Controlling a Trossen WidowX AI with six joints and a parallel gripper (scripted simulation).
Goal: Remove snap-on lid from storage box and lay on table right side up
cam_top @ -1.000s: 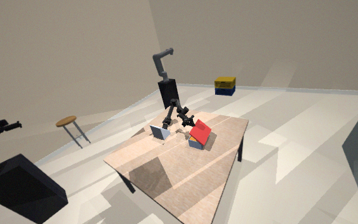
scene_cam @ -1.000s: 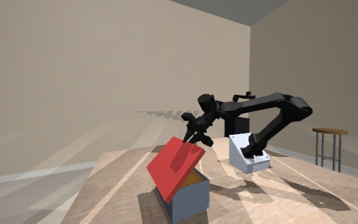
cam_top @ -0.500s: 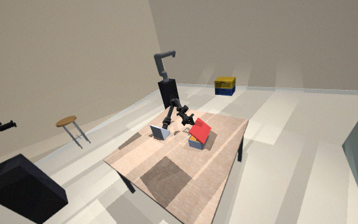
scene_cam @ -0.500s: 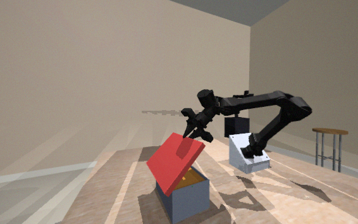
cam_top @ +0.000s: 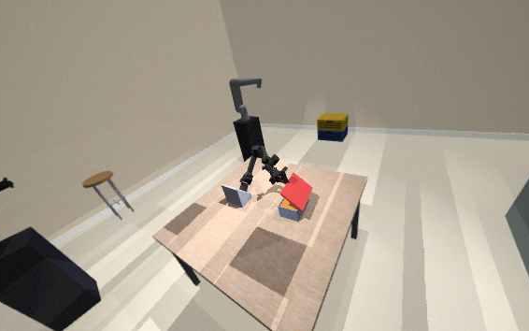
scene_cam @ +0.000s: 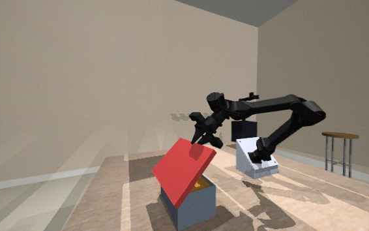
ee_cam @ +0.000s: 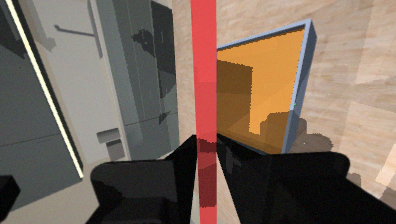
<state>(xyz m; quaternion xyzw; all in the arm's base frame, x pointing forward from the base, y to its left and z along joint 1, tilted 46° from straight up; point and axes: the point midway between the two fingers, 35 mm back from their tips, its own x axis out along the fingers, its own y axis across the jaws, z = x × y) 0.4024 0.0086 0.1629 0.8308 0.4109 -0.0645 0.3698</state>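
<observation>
The lid is 60 mm ahead of my gripper tip, 20 mm to the left of it and 50 mm below it. The rest, counted from my gripper tip: storage box 30 mm ahead, 10 mm to the right, 180 mm below.
</observation>
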